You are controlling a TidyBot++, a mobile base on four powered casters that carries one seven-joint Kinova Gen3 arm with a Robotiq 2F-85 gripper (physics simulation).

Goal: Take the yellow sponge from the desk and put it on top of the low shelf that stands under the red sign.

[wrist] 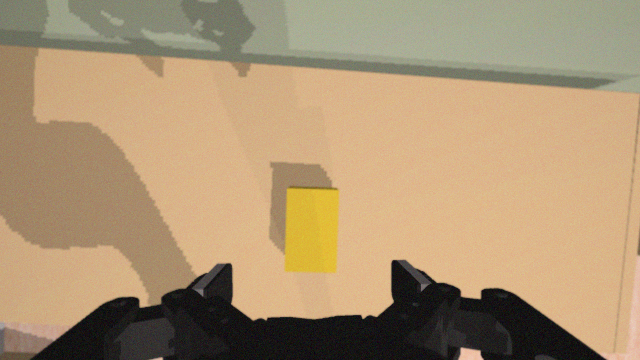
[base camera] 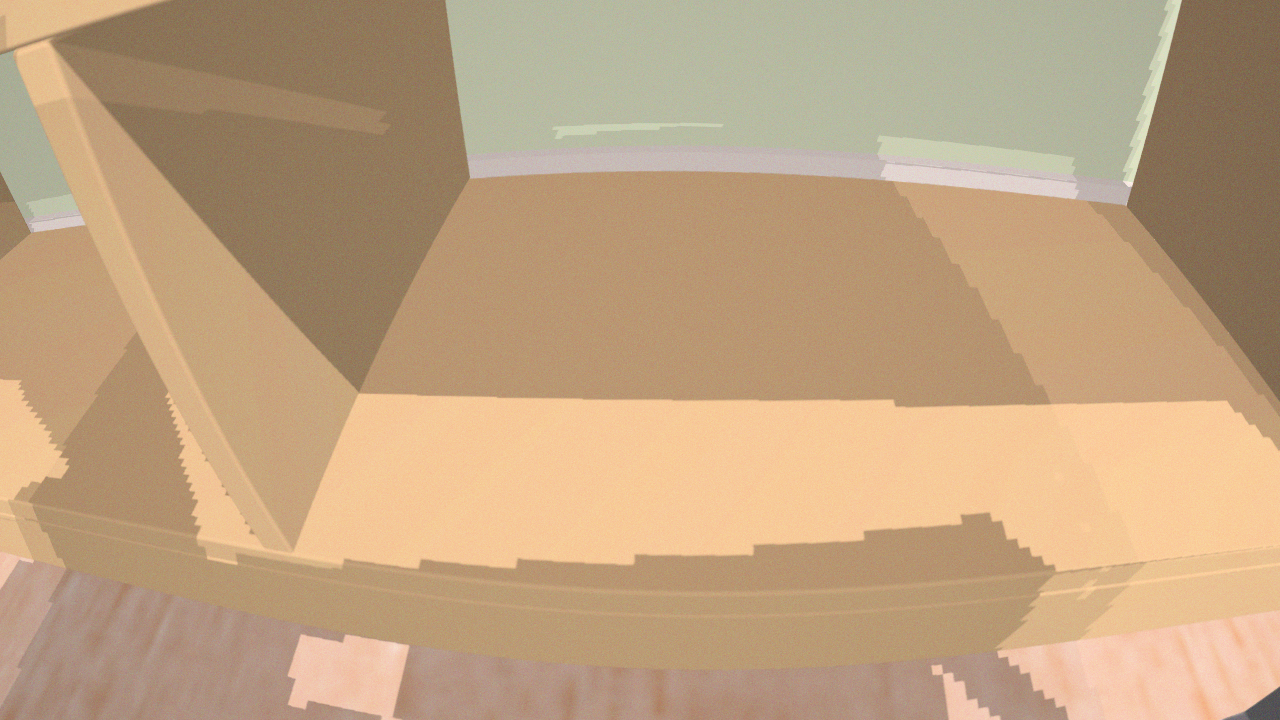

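The yellow sponge lies flat on a light wooden top in the wrist view, with its shadow on the wood beside it. My gripper is wide open and empty. It hangs above the wooden top, with the sponge below and a little ahead of the space between the fingers, apart from both. The base camera view shows the low wooden shelf close in front, with its open compartments. The red sign and the desk do not show in either view.
A green wall stands behind the shelf and along the far edge of the wooden top. An upright divider separates two compartments on the left. The top's right edge shows in the wrist view. Pinkish wood floor lies before the shelf.
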